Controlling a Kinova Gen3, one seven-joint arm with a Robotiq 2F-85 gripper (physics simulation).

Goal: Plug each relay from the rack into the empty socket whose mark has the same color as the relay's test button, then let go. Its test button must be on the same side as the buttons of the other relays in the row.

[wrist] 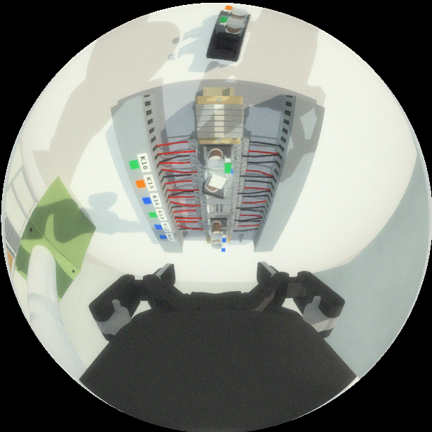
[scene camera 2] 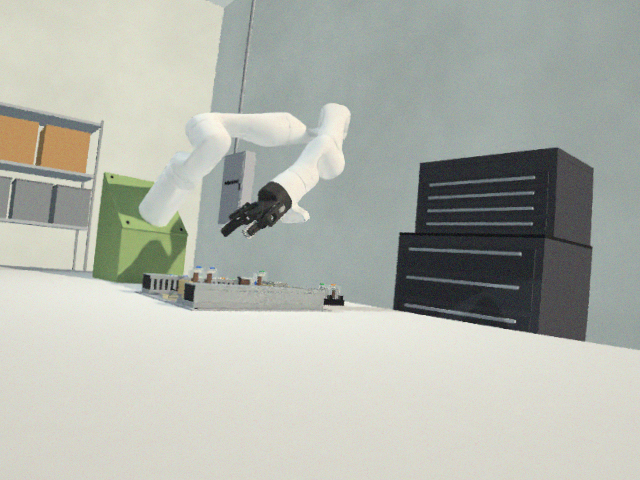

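Where they show: gripper, fingertip midpoint: (scene camera 2: 233, 234); arm's base, link origin: (scene camera 2: 153, 214).
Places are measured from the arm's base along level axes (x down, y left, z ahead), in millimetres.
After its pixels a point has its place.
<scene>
My gripper (scene camera 2: 237, 231) {y 159, x 48, z 378 mm} (wrist: 215, 272) is open and empty, high above the socket row. The black rack (scene camera 2: 336, 302) {y 433, x 182, z 313 mm} (wrist: 222, 58) holds a relay with an orange button (scene camera 2: 333, 285) {y 425, x 142, z 305 mm} (wrist: 228, 8) and a relay with a green button (scene camera 2: 321, 285) {y 392, x 144, z 310 mm} (wrist: 223, 20). In the row, a green-button relay (scene camera 2: 260, 277) {y 227, x 133, z 371 mm} (wrist: 216, 156) stands nearest the rack. Next to it a relay (scene camera 2: 244, 281) {y 192, x 144, z 380 mm} (wrist: 216, 182) lies askew and tipped, with a bit of blue beside it. An empty socket (wrist: 217, 208) follows. Two blue-button relays (scene camera 2: 196, 274) {y 86, x 135, z 426 mm} (scene camera 2: 210, 274) {y 115, x 133, z 415 mm} (wrist: 216, 226) stand at the far end.
Grey wire ducts (scene camera 2: 258, 297) {y 196, x 165, z 496 mm} (wrist: 135, 125) flank the row; the left one in the wrist view carries colored marks K11 to K16. Tan terminal blocks (wrist: 220, 120) stand at the rack-side end. A green box (scene camera 2: 139, 248) {y -28, x 97, z 64 mm} (wrist: 55, 235) and black drawer cabinets (scene camera 2: 465, 268) stand around.
</scene>
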